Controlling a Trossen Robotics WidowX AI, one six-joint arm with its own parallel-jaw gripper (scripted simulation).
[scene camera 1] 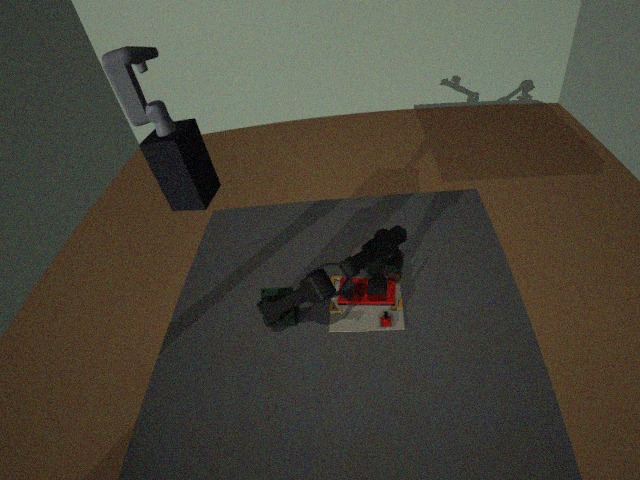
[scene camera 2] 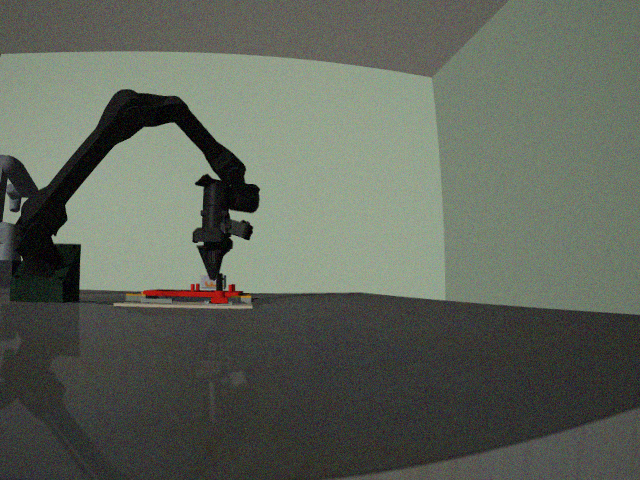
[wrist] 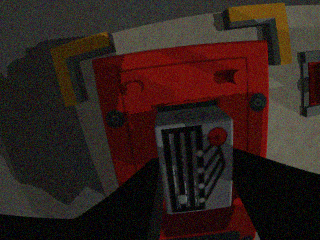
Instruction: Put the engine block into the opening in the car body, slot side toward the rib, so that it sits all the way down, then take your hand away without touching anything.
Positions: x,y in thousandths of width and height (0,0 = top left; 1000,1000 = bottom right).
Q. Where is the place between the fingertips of my gripper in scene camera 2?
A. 334,582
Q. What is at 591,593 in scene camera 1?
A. My gripper.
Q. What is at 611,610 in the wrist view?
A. An engine block.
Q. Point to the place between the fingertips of my gripper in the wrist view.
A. At 608,673
